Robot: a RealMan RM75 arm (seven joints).
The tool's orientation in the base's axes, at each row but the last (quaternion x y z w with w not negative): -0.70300, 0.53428, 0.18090, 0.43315; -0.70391, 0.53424, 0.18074, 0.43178; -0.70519, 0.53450, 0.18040, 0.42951; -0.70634, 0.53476, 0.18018, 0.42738; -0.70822, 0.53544, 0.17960, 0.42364; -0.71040, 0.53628, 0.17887, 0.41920; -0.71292, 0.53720, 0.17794, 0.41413
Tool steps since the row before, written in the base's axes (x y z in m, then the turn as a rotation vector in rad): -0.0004, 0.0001, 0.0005, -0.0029, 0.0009, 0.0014; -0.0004, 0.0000, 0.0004, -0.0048, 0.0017, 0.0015; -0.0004, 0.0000, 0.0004, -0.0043, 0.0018, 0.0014; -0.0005, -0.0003, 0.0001, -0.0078, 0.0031, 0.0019; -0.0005, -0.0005, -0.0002, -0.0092, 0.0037, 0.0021; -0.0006, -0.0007, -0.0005, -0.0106, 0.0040, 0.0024; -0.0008, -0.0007, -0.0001, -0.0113, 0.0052, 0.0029
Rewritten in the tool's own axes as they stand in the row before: -0.0006, 0.0001, -0.0003, -0.0026, 0.0020, -0.0007; -0.0004, 0.0002, -0.0003, -0.0038, 0.0036, -0.0005; -0.0004, 0.0002, -0.0003, -0.0036, 0.0032, -0.0002; -0.0001, 0.0004, -0.0004, -0.0060, 0.0061, -0.0002; 0.0003, 0.0006, -0.0004, -0.0071, 0.0073, -0.0001; 0.0006, 0.0008, -0.0004, -0.0080, 0.0084, -0.0003; 0.0002, 0.0008, -0.0006, -0.0093, 0.0087, 0.0002
